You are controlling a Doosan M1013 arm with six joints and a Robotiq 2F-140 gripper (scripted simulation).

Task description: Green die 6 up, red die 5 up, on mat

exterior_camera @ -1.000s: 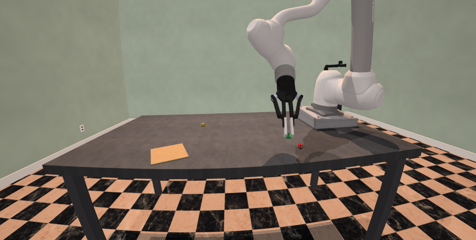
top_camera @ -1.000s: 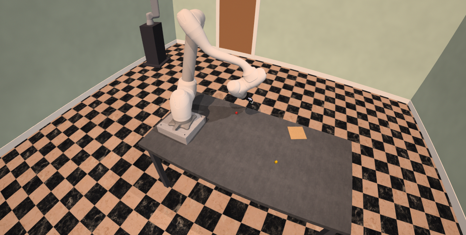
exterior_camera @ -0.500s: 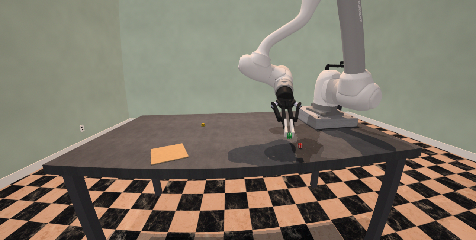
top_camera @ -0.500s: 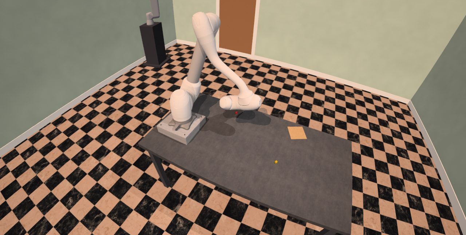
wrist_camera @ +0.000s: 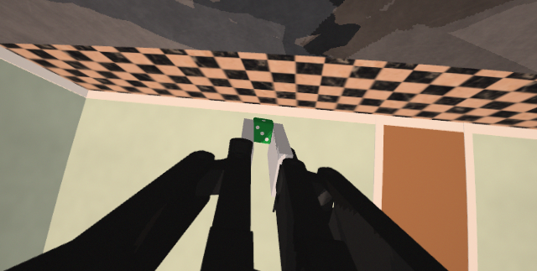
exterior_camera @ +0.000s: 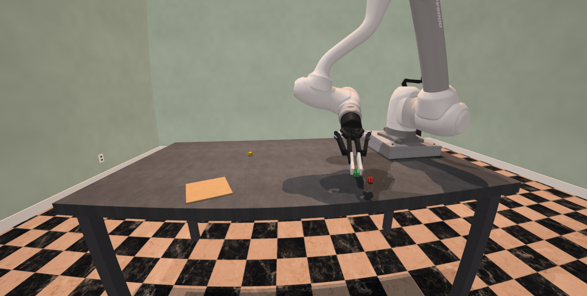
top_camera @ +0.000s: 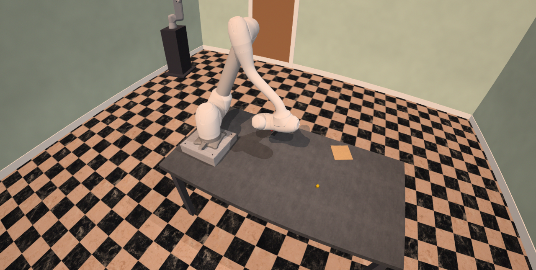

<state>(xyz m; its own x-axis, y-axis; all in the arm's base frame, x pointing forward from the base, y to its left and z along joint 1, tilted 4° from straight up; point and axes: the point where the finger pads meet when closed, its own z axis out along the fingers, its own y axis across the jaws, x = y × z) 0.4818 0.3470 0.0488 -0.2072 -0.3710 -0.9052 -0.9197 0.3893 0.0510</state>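
The red die lies 100 mm behind my hand, 60 mm to the right of it and 90 mm below it. From my hand the other things lie so: yellow die: 300 mm ahead, 490 mm to the right, 90 mm below; then orange mat: 450 mm ahead, 150 mm to the right, 100 mm below; then green die: 10 mm ahead, 20 mm to the left, 20 mm below.
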